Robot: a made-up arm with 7 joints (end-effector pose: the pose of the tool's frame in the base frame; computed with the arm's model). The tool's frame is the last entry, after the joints. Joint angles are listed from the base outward.
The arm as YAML. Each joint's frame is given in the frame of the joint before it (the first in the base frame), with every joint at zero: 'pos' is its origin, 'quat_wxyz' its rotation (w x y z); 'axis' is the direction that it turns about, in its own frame. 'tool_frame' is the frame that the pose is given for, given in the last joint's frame.
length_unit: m
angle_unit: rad
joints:
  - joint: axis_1
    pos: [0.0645, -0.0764, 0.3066]
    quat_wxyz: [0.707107, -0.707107, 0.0, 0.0]
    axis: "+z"
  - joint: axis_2
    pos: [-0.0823, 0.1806, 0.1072]
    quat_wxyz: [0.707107, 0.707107, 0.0, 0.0]
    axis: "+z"
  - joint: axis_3
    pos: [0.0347, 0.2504, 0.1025]
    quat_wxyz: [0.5, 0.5, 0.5, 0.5]
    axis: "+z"
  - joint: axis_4
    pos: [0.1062, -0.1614, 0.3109]
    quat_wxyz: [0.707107, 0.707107, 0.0, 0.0]
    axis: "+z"
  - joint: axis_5
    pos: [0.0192, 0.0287, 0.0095]
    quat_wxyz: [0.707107, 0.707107, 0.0, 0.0]
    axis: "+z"
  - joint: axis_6
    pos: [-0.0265, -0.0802, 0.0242]
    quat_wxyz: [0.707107, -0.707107, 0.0, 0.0]
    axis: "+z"
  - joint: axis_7
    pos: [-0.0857, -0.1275, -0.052]
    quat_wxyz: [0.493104, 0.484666, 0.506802, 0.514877]
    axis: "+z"
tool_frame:
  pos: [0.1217, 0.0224, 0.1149]
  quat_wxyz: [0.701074, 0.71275, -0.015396, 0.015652]
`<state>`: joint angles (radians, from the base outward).
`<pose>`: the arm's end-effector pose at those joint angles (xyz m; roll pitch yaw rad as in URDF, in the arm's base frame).
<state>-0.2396 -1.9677 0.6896 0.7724 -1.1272 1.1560 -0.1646</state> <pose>0.2243 -0.3715 0.1687 -1.7028 1.3150 0.3814</pose>
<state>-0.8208 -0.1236 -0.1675 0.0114 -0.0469 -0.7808 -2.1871</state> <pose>0.1745 0.2556 0.4072 -2.5905 -0.2166 -2.9558</pose>
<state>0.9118 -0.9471 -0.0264 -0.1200 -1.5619 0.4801 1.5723</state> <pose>0.1252 0.0462 -0.0760 2.8307 0.6379 0.9803</pose>
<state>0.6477 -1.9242 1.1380 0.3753 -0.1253 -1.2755 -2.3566</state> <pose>0.0221 -0.2158 0.1931 2.9791 -0.1332 2.2351</pose>
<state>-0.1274 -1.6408 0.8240 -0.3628 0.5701 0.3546 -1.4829</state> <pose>0.3531 -0.2137 0.4654 1.7292 -1.2014 2.8148</pose>
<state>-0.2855 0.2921 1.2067 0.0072 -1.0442 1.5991 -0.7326</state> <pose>0.2876 0.4350 0.2131 1.0714 1.2717 -0.1729</pose>
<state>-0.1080 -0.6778 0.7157 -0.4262 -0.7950 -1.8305 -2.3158</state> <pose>0.5410 -0.0914 0.0521 -2.4320 0.5788 -1.5477</pose>
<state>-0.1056 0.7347 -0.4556 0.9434 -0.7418 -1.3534 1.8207</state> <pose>0.0405 0.3103 -0.0675 -0.7660 1.1260 0.4353</pose>
